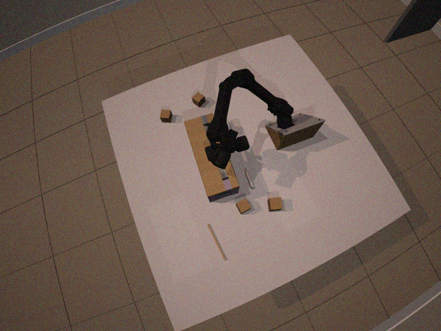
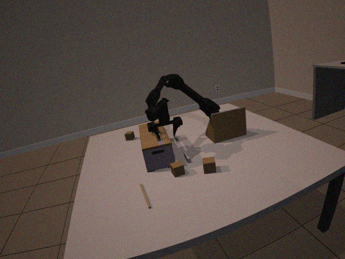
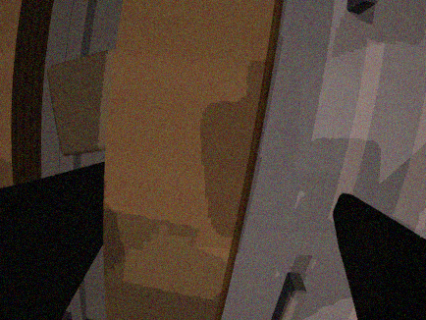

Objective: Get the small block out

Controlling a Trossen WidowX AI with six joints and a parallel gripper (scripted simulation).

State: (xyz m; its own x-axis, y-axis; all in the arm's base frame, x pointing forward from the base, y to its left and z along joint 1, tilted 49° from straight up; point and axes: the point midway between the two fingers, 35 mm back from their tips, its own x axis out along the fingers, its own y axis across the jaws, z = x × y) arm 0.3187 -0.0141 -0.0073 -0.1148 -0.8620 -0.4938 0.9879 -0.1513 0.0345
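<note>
Now: the long box 3 cm below my gripper tip, 3 cm ahead of it and 1 cm to the right of it. From my gripper tip the other things lie so: thin wooden stick (35 cm to the left, 22 cm ahead, 8 cm below).
</note>
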